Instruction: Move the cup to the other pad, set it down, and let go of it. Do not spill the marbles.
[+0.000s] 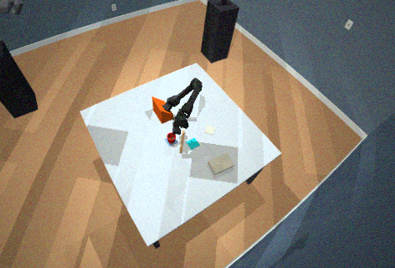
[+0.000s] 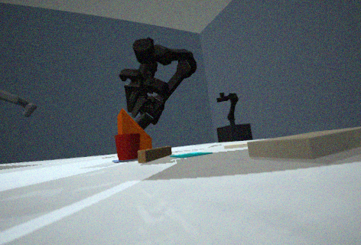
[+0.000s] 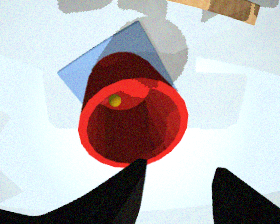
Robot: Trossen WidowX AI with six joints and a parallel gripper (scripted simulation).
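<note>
The red cup is 20 mm behind my gripper tip, 10 mm to the right of it and 90 mm below it. Round my gripper tip: cyan pad 90 mm ahead, 130 mm to the left, 140 mm below; wooden stick 40 mm ahead, 60 mm to the left, 130 mm below.
</note>
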